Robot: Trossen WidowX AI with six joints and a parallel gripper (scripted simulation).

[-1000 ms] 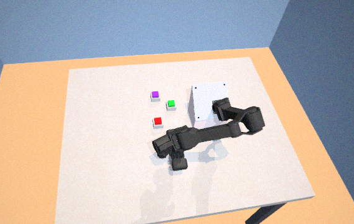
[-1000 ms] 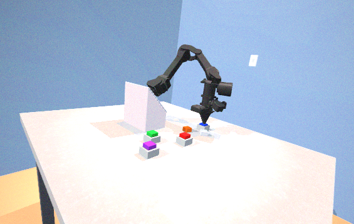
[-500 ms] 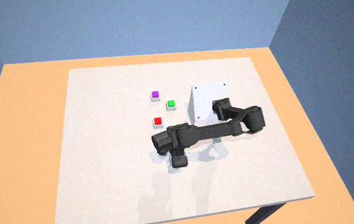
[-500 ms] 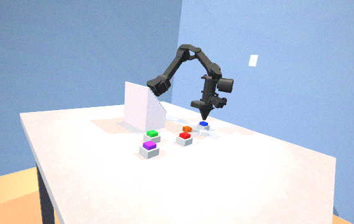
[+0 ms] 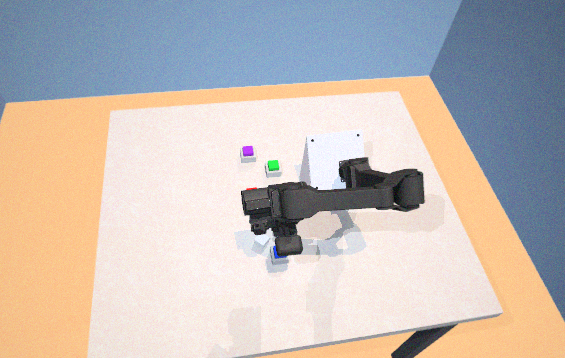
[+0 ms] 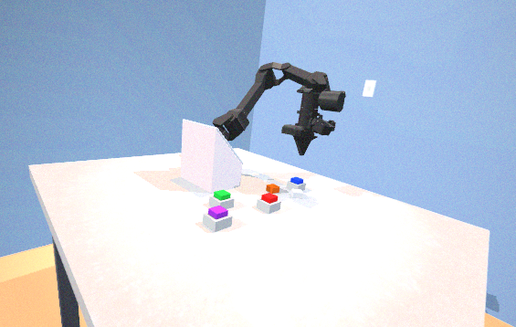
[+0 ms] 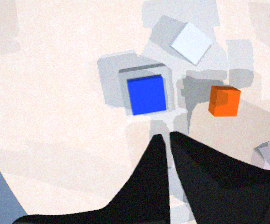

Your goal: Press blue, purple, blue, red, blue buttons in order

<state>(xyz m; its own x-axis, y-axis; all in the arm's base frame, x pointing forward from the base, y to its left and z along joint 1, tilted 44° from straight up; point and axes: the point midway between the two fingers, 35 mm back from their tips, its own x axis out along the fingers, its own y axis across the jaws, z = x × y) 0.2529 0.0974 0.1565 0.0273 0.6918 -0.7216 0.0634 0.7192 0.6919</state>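
The purple button lies 2 cm ahead of my gripper tip, 38 cm to the right of it and 9 cm below it. The rest, counted from my gripper tip: white block: 4 cm ahead, 6 cm to the right, 11 cm below; then blue button: 9 cm below; then orange block: 4 cm behind, 9 cm to the right, 11 cm below.
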